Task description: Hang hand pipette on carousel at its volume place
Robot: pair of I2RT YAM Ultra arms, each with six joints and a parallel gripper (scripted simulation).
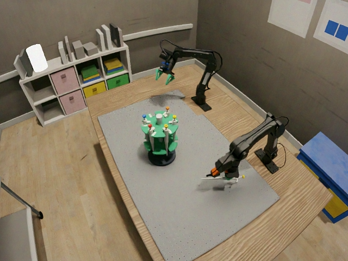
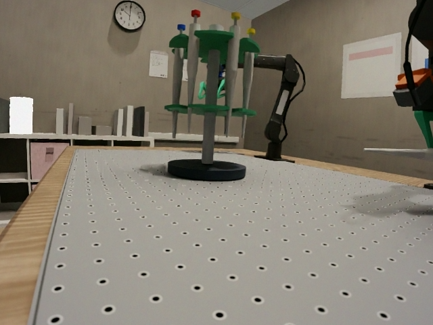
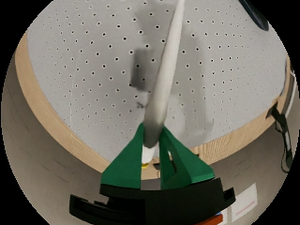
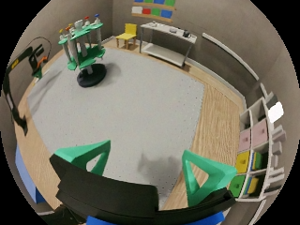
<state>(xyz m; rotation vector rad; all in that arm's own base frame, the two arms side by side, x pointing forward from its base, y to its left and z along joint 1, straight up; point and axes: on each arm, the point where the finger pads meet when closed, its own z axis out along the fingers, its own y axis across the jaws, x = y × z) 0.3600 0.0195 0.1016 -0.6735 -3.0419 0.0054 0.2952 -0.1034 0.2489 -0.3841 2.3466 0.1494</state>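
The hand pipette lies 20 mm ahead of my left hand and 10 mm below it.
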